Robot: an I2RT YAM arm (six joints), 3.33 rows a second.
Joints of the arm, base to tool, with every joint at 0 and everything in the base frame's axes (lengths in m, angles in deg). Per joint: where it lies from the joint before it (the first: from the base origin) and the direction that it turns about. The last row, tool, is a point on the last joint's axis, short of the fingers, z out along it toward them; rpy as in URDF.
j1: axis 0 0 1 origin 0.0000 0.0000 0.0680
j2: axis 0 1 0 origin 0.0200 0.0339 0.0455
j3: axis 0 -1 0 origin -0.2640 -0.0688 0.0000
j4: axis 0 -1 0 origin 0.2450 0.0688 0.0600
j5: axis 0 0 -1 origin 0.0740 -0.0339 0.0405
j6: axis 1 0 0 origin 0.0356 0.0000 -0.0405
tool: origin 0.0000 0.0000 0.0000 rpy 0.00 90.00 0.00
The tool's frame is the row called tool.
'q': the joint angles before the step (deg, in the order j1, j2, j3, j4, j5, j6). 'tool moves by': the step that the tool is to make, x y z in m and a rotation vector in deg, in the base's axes. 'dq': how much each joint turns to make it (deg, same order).
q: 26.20, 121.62, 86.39, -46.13, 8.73, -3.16
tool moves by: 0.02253, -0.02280, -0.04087, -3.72, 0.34, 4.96
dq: -3.98, 6.19, 0.00, 5.94, 1.90, -9.46
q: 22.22, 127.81, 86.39, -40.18, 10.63, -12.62
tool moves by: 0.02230, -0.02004, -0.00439, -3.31, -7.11, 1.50
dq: -3.19, 1.14, 0.00, 7.94, 4.53, -5.88
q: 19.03, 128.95, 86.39, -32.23, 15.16, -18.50
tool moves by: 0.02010, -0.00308, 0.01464, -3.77, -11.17, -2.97
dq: -0.64, -0.35, 1.23, 7.89, 7.51, -0.26
